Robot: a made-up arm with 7 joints. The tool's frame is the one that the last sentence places.
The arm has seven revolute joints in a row. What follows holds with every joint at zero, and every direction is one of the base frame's.
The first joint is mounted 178 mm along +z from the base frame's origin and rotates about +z.
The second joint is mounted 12 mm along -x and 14 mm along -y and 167 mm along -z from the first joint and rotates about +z.
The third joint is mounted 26 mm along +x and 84 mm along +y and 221 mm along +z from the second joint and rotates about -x.
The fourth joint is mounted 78 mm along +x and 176 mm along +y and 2 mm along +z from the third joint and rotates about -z.
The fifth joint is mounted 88 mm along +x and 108 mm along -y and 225 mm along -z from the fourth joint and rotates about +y.
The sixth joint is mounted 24 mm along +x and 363 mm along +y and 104 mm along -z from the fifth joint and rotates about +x.
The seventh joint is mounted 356 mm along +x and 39 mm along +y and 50 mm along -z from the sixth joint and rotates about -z.
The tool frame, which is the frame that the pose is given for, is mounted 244 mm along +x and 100 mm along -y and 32 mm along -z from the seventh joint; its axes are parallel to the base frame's.
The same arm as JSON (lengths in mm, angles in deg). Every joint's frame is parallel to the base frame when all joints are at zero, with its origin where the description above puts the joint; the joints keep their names.
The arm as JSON. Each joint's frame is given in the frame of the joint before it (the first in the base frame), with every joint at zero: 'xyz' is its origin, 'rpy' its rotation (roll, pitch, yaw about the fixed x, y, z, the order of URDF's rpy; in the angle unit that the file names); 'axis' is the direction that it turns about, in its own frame. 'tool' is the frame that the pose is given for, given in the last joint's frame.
{"units": {"length": "mm", "angle": "deg"}, "joints": [
  {"name": "joint 1", "type": "revolute", "origin": {"xyz": [0.0, 0.0, 178.0], "rpy": [0.0, 0.0, 0.0]}, "axis": [0.0, 0.0, 1.0]},
  {"name": "joint 2", "type": "revolute", "origin": {"xyz": [-12.0, -14.0, -167.0], "rpy": [0.0, 0.0, 0.0]}, "axis": [0.0, 0.0, 1.0]},
  {"name": "joint 3", "type": "revolute", "origin": {"xyz": [26.0, 84.0, 221.0], "rpy": [0.0, 0.0, 0.0]}, "axis": [-1.0, 0.0, 0.0]},
  {"name": "joint 4", "type": "revolute", "origin": {"xyz": [78.0, 176.0, 2.0], "rpy": [0.0, 0.0, 0.0]}, "axis": [0.0, 0.0, -1.0]},
  {"name": "joint 5", "type": "revolute", "origin": {"xyz": [88.0, -108.0, -225.0], "rpy": [0.0, 0.0, 0.0]}, "axis": [0.0, 1.0, 0.0]},
  {"name": "joint 6", "type": "revolute", "origin": {"xyz": [24.0, 363.0, -104.0], "rpy": [0.0, 0.0, 0.0]}, "axis": [1.0, 0.0, 0.0]},
  {"name": "joint 7", "type": "revolute", "origin": {"xyz": [356.0, 39.0, -50.0], "rpy": [0.0, 0.0, 0.0]}, "axis": [0.0, 0.0, -1.0]}
], "tool": {"origin": {"xyz": [244.0, -100.0, -32.0], "rpy": [0.0, 0.0, 0.0]}}}

